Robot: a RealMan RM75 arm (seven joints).
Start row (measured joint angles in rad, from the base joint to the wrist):
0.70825, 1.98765, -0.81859, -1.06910, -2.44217, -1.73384, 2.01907
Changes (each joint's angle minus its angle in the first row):
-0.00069, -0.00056, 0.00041, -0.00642, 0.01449, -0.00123, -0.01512
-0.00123, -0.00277, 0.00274, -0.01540, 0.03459, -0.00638, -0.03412
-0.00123, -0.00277, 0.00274, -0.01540, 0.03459, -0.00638, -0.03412
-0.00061, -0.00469, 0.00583, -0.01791, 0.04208, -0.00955, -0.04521
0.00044, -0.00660, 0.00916, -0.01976, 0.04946, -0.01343, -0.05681
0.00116, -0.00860, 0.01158, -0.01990, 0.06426, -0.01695, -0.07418
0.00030, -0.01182, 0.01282, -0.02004, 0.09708, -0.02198, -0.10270
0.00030, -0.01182, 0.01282, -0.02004, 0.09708, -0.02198, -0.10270
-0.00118, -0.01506, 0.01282, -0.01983, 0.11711, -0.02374, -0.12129
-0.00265, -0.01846, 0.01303, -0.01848, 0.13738, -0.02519, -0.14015
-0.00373, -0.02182, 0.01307, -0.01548, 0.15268, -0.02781, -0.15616
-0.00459, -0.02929, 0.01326, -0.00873, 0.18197, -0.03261, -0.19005
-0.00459, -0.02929, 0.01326, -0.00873, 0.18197, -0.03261, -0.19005
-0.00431, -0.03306, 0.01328, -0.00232, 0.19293, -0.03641, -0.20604
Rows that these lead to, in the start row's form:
0.70756, 1.98709, -0.81818, -1.07552, -2.42768, -1.73507, 2.00395
0.70702, 1.98488, -0.81585, -1.08450, -2.40758, -1.74022, 1.98495
0.70702, 1.98488, -0.81585, -1.08450, -2.40758, -1.74022, 1.98495
0.70764, 1.98296, -0.81276, -1.08701, -2.40009, -1.74339, 1.97386
0.70869, 1.98105, -0.80943, -1.08886, -2.39271, -1.74727, 1.96226
0.70941, 1.97905, -0.80701, -1.08900, -2.37791, -1.75079, 1.94489
0.70855, 1.97583, -0.80577, -1.08914, -2.34509, -1.75582, 1.91637
0.70855, 1.97583, -0.80577, -1.08914, -2.34509, -1.75582, 1.91637
0.70707, 1.97259, -0.80577, -1.08893, -2.32506, -1.75758, 1.89778
0.70560, 1.96919, -0.80556, -1.08758, -2.30479, -1.75903, 1.87892
0.70452, 1.96583, -0.80552, -1.08458, -2.28949, -1.76165, 1.86291
0.70366, 1.95836, -0.80533, -1.07783, -2.26020, -1.76645, 1.82902
0.70366, 1.95836, -0.80533, -1.07783, -2.26020, -1.76645, 1.82902
0.70394, 1.95459, -0.80531, -1.07142, -2.24924, -1.77025, 1.81303

